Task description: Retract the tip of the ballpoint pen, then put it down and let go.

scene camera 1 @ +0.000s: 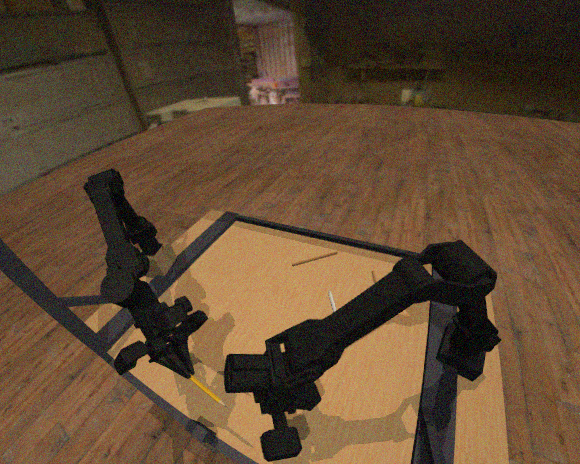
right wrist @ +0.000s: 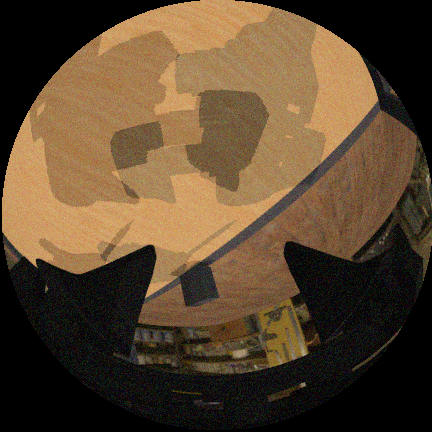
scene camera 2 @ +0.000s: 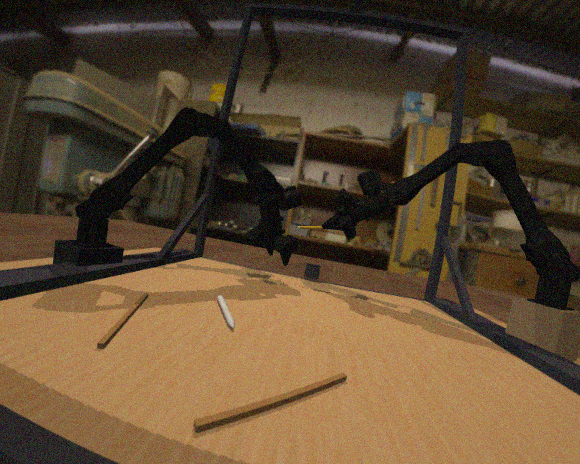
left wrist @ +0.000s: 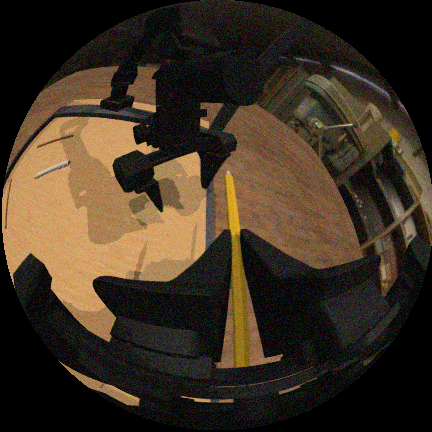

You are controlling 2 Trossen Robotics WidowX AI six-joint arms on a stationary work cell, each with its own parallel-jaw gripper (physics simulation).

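Where they show: left gripper, fingertip midpoint: (scene camera 1: 191, 376) (scene camera 2: 322, 226) (left wrist: 234, 235); right gripper, fingertip midpoint: (scene camera 1: 261, 423) (right wrist: 221, 251) (scene camera 2: 278, 260) (left wrist: 183, 198); left arm's base, origin of the base link: (scene camera 1: 151, 249) (scene camera 2: 549, 305); right arm's base, origin of the base link: (scene camera 1: 465, 345) (scene camera 2: 90, 244) (left wrist: 117, 97).
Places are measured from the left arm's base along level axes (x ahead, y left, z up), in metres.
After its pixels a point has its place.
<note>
A slim yellow pen (scene camera 1: 206, 389) {x 0.455, y -0.430, z 0.081 m} (scene camera 2: 310, 227) {x 0.453, y -0.429, z 0.078 m} (left wrist: 233, 205) {x 0.443, y -0.426, z 0.083 m} is raised above the board, its pale pointed end facing away from the left gripper. My left gripper (scene camera 1: 191, 375) {x 0.419, y -0.415, z 0.087 m} (scene camera 2: 325, 226) {x 0.419, y -0.415, z 0.087 m} (left wrist: 234, 235) {x 0.419, y -0.415, z 0.087 m} is shut on it partway along; its rear part runs back between the fingers. Whether its writing tip is out is too small to tell. My right gripper (scene camera 2: 278, 256) {x 0.536, y -0.445, z -0.046 m} (left wrist: 183, 198) {x 0.536, y -0.445, z -0.046 m} (right wrist: 221, 251) {x 0.536, y -0.445, z -0.046 m} is open and empty, pointing down above the board, apart from the pen. In scene camera 1 its fingers are hidden behind its own arm.
A white pen-shaped thing (scene camera 1: 332, 301) {x 0.662, y -0.085, z -0.094 m} (scene camera 2: 226, 312) {x 0.664, y -0.082, z -0.093 m} (left wrist: 52, 169) {x 0.665, y -0.117, z -0.099 m} lies on the board. One brown stick (scene camera 1: 314, 259) {x 0.590, y 0.097, z -0.099 m} (scene camera 2: 270, 403) {x 0.609, y 0.114, z -0.097 m} and another brown stick (scene camera 1: 373, 276) {x 0.794, y 0.026, z -0.097 m} (scene camera 2: 123, 321) {x 0.797, y -0.008, z -0.098 m} (left wrist: 55, 141) {x 0.801, y -0.049, z -0.101 m} lie there too. A dark frame (scene camera 1: 330, 237) {x 0.643, y 0.208, z -0.085 m} edges the board, with an upright post (scene camera 2: 452, 125) {x 0.002, y -0.367, z 0.542 m} beside the left arm.
</note>
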